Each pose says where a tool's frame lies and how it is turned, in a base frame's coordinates. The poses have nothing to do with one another.
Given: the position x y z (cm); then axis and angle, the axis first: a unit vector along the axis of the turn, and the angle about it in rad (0 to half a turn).
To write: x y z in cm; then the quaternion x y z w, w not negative. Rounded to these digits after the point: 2 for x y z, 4 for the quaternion.
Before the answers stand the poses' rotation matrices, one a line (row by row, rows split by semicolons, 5 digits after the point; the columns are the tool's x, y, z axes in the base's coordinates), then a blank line. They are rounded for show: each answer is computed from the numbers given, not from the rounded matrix.
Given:
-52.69 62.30 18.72 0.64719 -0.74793 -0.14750 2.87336
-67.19 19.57 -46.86 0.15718 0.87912 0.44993 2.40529
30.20 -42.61 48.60 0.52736 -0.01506 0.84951 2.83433
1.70 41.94 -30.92 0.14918 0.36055 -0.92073 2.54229
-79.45 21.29 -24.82 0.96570 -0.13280 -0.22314 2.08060
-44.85 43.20 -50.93 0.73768 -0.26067 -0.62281 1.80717
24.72 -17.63 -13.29 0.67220 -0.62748 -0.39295 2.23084
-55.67 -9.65 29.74 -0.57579 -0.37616 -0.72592 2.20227
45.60 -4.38 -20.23 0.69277 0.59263 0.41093 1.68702
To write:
-0.14152 -0.91169 -0.38573; -0.98988 0.13454 0.04517; 0.01072 0.38821 -0.92151
-0.69795 -0.06159 0.71350; 0.54272 0.60455 0.58307; -0.46726 0.79418 -0.38852
-0.40997 -0.27245 0.87046; 0.24142 -0.95272 -0.18449; 0.87957 0.13451 0.45637
-0.78510 0.61756 -0.04740; -0.42115 -0.58839 -0.69024; -0.45415 -0.52194 0.72203
0.89967 0.00394 -0.43656; -0.38559 -0.46176 -0.79881; -0.20473 0.88699 -0.41392
0.43742 0.36817 -0.82044; -0.84281 -0.15032 -0.51680; -0.31360 0.91753 0.24454
0.11576 -0.37000 -0.92179; -0.99084 0.02200 -0.13326; 0.06959 0.92877 -0.36406
-0.06308 0.93039 0.36111; -0.24148 -0.36531 0.89902; 0.96835 -0.03049 0.24772
0.41962 0.05001 0.90632; 0.86632 0.27597 -0.41633; -0.27094 0.95986 0.07248

-52.69 62.30 18.72 0.6414 -0.7412 -0.1462 0.1337
-67.19 19.57 -46.86 0.1466 0.8202 0.4198 0.3599
30.20 -42.61 48.60 0.5211 -0.0149 0.8395 0.1530
1.70 41.94 -30.92 0.1425 0.3445 -0.8797 0.2952
-79.45 21.29 -24.82 0.8330 -0.1145 -0.1925 0.5060
-44.85 43.20 -50.93 0.5795 -0.2048 -0.4892 0.6188
24.72 -17.63 -13.29 0.6037 -0.5635 -0.3529 0.4398
-55.67 -9.65 29.74 -0.5134 -0.3354 -0.6473 0.4526
45.60 -4.38 -20.23 0.5175 0.4427 0.3070 0.6648

